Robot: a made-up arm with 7 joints. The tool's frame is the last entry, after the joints.
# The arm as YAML. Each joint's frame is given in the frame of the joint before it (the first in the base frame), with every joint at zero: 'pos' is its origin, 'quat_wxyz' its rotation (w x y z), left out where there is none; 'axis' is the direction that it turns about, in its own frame. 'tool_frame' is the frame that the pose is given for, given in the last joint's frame.
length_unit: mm
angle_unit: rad
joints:
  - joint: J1
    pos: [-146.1, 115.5, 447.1]
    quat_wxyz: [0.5, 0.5, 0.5, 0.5]
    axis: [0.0, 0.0, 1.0]
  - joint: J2
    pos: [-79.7, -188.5, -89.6]
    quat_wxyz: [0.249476, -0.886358, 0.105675, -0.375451]
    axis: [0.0, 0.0, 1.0]
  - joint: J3
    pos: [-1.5, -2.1, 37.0]
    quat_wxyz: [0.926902, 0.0, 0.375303, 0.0]
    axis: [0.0, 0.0, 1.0]
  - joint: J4
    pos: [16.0, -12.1, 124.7]
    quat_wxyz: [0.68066, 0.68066, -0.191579, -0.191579]
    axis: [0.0, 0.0, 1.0]
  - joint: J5
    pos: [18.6, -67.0, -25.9]
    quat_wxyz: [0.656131, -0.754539, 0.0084, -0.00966]
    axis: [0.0, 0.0, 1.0]
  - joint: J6
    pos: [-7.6, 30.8, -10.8]
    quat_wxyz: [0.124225, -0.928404, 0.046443, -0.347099]
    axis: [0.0, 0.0, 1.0]
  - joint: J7
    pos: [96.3, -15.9, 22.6]
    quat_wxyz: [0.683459, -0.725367, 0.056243, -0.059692]
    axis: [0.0, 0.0, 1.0]
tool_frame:
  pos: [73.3, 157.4, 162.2]
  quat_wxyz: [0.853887, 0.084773, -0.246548, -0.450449]
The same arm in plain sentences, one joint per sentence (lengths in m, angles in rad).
The arm has seven revolute joints in a row. What follows holds with every joint at zero, and every direction is one of the base frame's. The first joint is mounted 0.1461 m along -x and 0.1155 m along +y and 0.4471 m along +z from the base frame's origin and rotates about +x. The second joint is mounted 0.0896 m along -x and 0.0797 m along -y and 0.1885 m along -z from the first joint and rotates about the direction (-0.593596, 0.718296, 0.362898). The third joint is mounted 0.0218 m along -x and 0.0255 m along +y and 0.0158 m along +z from the second joint and rotates about +y. The fourth joint is mounted 0.02 m along +x and 0.1247 m along +y and 0.002 m along +z from the third joint and rotates about +z. The fifth joint is mounted 0.0186 m along +x and 0.067 m along -y and 0.0259 m along -z from the fourth joint and rotates about the direction (0.0256, 0.98999, -0.138799). The sixth joint is mounted 0.0079 m along -x and 0.0148 m along -y and 0.029 m along -z from the fifth joint and rotates about the direction (0.637178, -0.765073, -0.093097). The seventh joint is mounted 0.0887 m along +x and 0.0455 m along +y and 0.0096 m along -z from the sixth joint and rotates about the direction (0.081996, 0.023699, 0.996351). The tool frame, which is the frame that the pose is given for, is mounted 0.0305 m along -x and 0.1719 m along +y and 0.1612 m along +z from the seventh joint; its axes are the base frame's turned by roll 0.3489, pitch -0.2826 and yaw -0.3361 rad (as in URDF: about the fixed x, then y, then z).
